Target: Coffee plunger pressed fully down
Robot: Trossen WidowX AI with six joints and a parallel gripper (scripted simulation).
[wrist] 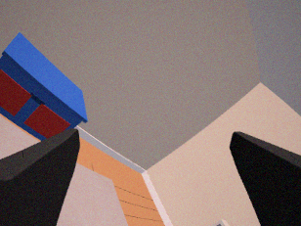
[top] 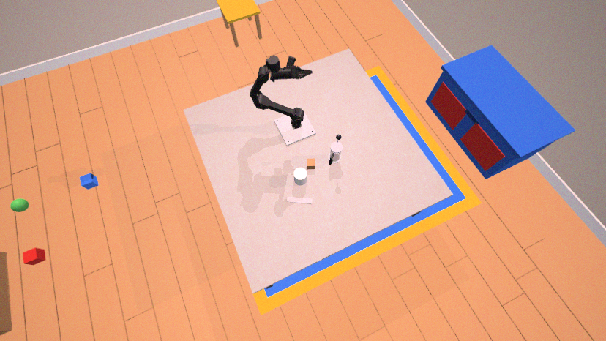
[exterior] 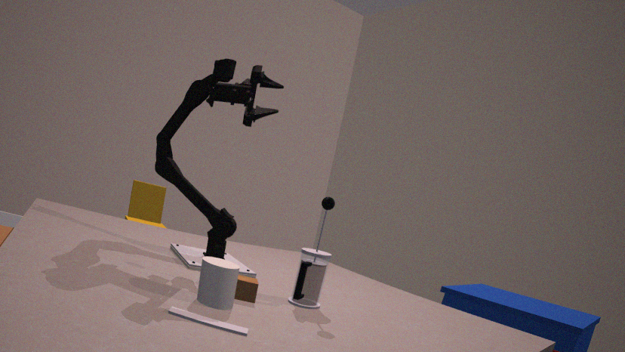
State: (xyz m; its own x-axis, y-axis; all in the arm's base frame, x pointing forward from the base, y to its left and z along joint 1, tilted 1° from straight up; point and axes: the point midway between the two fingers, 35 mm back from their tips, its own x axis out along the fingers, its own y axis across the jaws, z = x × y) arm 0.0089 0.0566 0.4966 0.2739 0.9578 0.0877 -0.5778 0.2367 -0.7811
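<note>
Now: the coffee press 390 mm below my gripper tip, 280 mm ahead of it and 70 mm to the left of it. Also, from my gripper tip: white cylinder 470 mm below, 360 mm ahead, 170 mm to the right.
</note>
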